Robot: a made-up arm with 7 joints. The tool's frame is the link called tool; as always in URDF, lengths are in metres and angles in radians. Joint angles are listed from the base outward. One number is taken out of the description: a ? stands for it. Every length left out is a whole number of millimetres.
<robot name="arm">
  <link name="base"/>
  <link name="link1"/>
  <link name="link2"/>
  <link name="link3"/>
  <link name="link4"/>
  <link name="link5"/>
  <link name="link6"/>
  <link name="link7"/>
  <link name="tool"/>
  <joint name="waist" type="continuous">
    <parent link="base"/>
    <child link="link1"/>
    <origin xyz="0 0 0" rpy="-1.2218 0 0"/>
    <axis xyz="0 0 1"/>
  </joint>
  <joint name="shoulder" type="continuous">
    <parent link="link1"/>
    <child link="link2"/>
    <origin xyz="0 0 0" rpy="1.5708 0 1.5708"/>
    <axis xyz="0 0 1"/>
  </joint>
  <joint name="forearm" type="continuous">
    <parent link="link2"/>
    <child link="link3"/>
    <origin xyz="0.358 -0.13 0" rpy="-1.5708 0 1.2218"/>
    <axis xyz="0 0 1"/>
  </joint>
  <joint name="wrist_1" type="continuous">
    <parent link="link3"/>
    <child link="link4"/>
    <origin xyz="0 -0.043 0" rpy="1.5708 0 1.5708"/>
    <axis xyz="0 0 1"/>
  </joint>
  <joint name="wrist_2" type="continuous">
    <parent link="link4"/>
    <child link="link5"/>
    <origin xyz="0.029 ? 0" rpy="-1.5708 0 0"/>
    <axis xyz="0 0 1"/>
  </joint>
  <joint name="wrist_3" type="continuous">
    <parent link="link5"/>
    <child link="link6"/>
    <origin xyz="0 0 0" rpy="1.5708 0 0"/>
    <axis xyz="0 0 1"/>
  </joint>
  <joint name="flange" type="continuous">
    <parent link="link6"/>
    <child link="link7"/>
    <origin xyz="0 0 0" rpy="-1.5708 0 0"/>
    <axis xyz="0 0 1"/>
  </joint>
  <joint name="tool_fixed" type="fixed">
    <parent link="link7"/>
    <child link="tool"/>
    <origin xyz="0 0 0" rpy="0 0 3.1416"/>
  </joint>
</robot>
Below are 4 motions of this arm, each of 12 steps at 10 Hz.
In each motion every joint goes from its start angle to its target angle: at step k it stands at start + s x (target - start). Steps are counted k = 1, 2, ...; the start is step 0. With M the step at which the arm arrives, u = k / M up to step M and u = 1 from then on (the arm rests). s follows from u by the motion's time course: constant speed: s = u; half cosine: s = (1 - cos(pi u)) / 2; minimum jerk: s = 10 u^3 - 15 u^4 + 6 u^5.
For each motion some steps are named. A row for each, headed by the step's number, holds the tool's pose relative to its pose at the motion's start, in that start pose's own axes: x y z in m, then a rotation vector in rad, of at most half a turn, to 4 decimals.
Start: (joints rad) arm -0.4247 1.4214 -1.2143 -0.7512 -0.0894 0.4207 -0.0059
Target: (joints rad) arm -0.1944 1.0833 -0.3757 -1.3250 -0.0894 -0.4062 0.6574
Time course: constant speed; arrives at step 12
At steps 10, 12:
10: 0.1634 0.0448 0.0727 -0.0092 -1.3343 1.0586
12: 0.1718 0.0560 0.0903 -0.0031 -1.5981 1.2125

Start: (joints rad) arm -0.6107 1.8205 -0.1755 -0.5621 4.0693 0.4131 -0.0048
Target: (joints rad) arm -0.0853 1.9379 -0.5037 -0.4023 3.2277 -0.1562 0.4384
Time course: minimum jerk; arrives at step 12
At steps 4, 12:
4: 0.0153 -0.0074 0.0116 0.1220 -0.2105 -0.2229
12: 0.0413 -0.0551 0.0463 0.2081 -0.8123 -1.2319

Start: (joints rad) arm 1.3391 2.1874 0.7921 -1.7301 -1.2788 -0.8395 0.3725
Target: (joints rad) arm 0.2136 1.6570 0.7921 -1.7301 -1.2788 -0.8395 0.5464
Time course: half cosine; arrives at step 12
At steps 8, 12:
8: 0.0623 -0.0466 0.1894 0.4225 0.8233 0.2090
12: 0.0904 -0.0624 0.2106 0.6496 1.0466 0.2378

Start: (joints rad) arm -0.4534 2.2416 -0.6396 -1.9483 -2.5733 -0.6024 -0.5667
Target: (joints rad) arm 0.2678 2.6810 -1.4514 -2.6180 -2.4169 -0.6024 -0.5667
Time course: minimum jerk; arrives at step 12
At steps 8, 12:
8: -0.0485 0.1377 0.1284 1.2381 0.2870 -0.2904
12: -0.0543 0.1284 0.1792 1.5742 0.2889 -0.2721

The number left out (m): -0.237
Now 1 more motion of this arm.
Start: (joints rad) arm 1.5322 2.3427 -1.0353 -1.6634 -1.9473 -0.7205 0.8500
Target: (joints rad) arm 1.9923 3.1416 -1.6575 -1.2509 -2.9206 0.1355 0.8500
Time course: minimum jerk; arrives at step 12
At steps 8, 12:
8: -0.0215 -0.1933 0.2459 -0.7697 0.0103 -0.9898
12: -0.0422 -0.1884 0.3523 -0.8843 -0.2103 -1.2518

